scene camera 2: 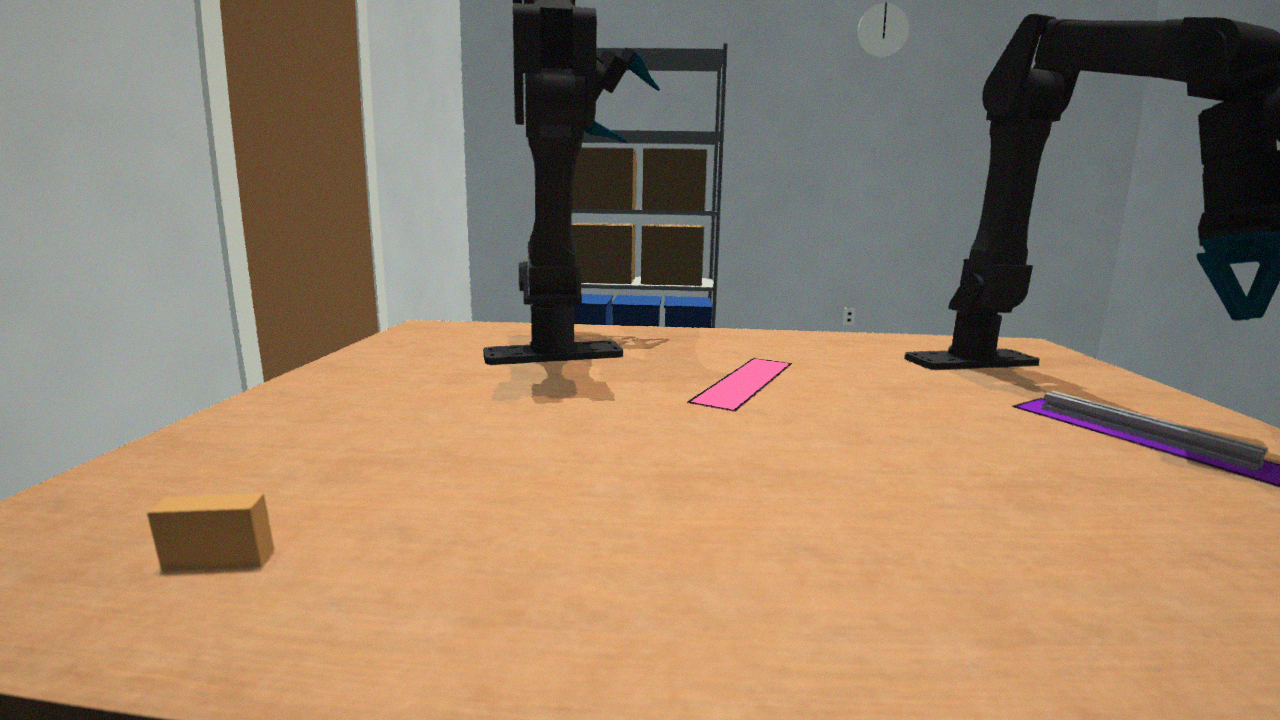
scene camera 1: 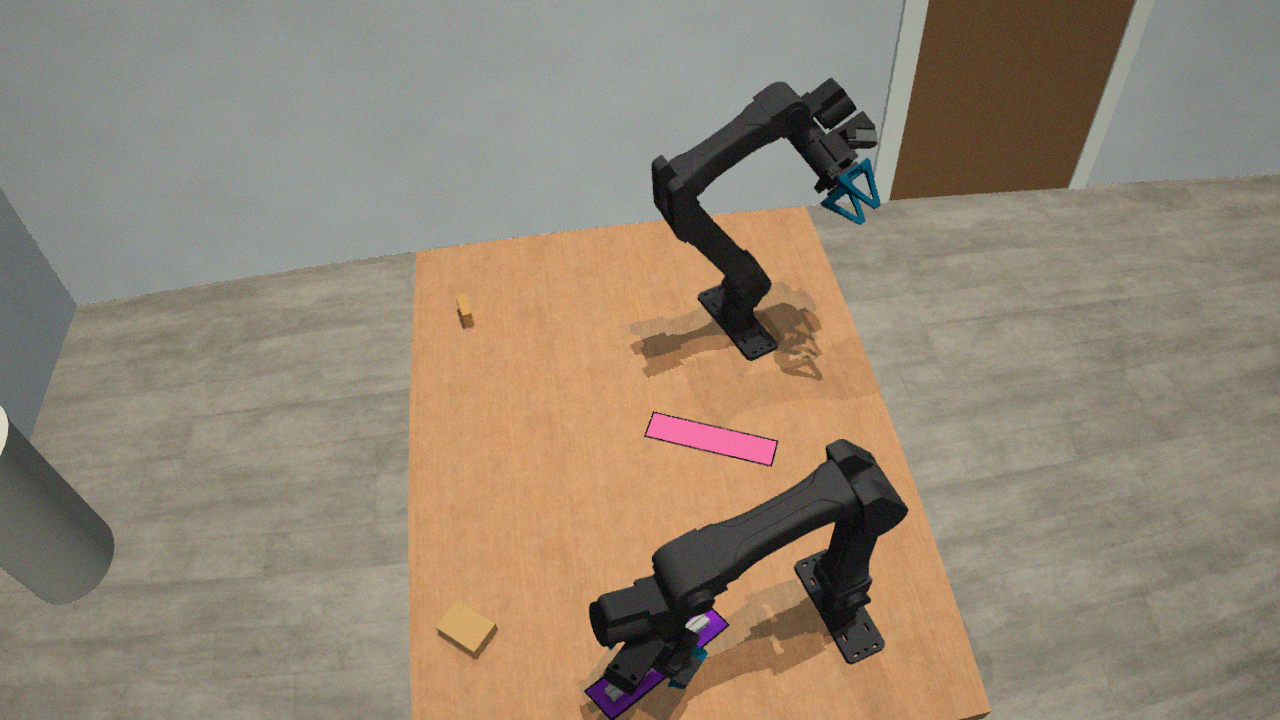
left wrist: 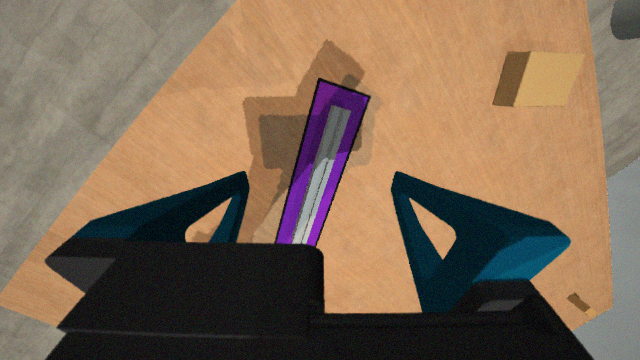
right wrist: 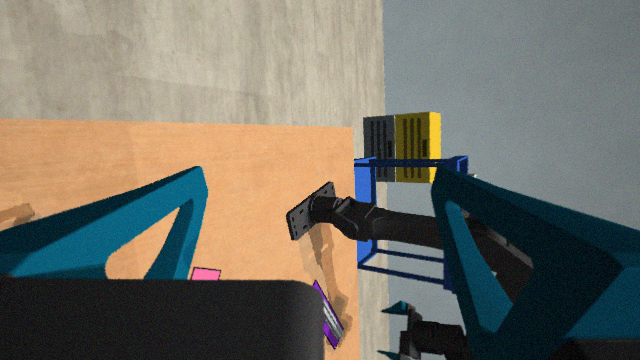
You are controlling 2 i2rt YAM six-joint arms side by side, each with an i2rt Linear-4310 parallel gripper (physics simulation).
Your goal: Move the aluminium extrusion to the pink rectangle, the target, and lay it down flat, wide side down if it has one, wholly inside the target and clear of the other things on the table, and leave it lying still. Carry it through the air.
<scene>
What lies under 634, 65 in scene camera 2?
The right gripper.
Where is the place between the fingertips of the left gripper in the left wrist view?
At 320, 179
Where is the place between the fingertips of the right gripper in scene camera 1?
870, 215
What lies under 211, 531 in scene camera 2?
A small tan block.
</scene>
